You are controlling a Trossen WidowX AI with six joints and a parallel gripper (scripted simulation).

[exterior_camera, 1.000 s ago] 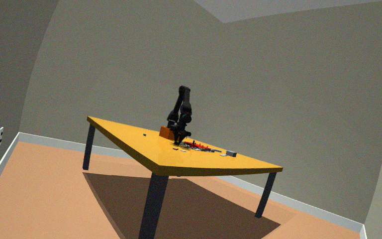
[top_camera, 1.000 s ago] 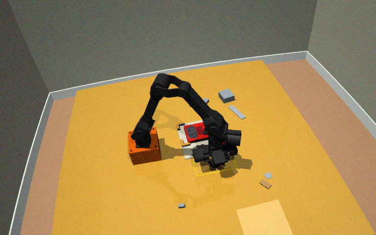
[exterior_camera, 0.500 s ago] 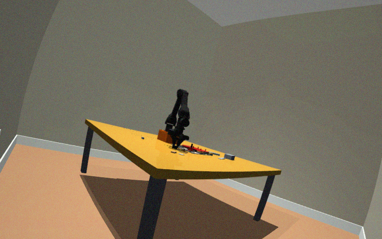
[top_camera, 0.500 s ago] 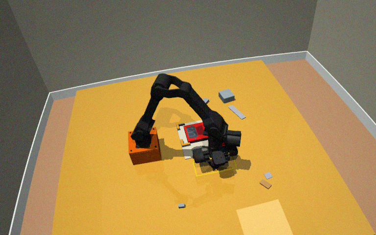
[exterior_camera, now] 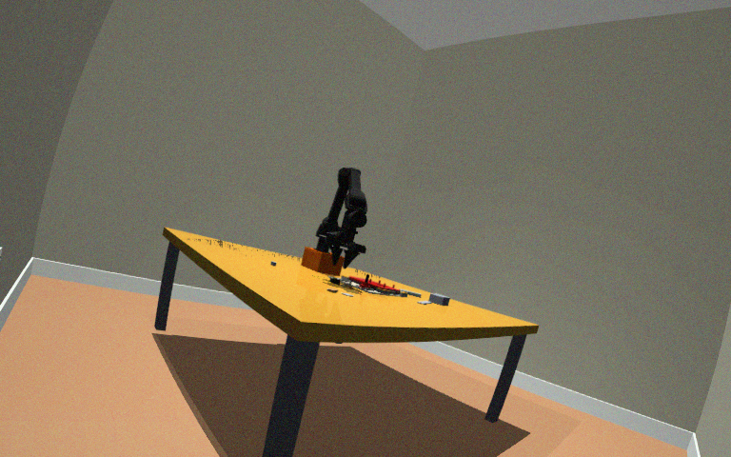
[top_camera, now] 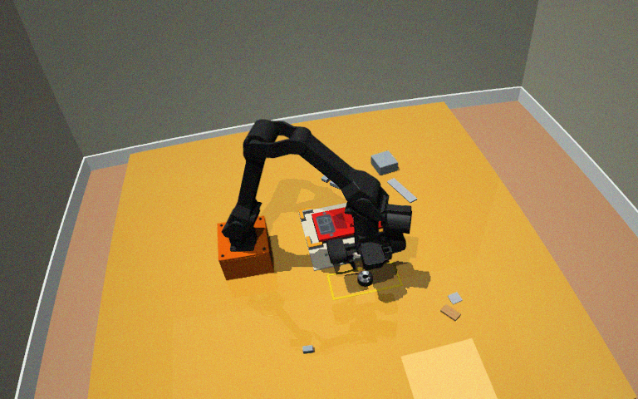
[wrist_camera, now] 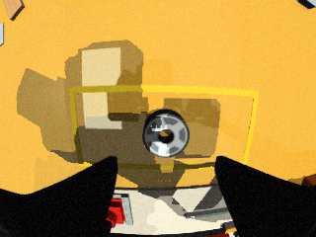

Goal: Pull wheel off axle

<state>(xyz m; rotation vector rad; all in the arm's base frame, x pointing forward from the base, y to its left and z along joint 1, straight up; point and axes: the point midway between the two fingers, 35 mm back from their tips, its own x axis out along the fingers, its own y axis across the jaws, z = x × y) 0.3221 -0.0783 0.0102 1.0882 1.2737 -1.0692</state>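
Right now my gripper tip is 50 mm above the wheel. From my gripper tip the other things lie so: tan tile: 210 mm ahead, 120 mm to the right, 60 mm below.
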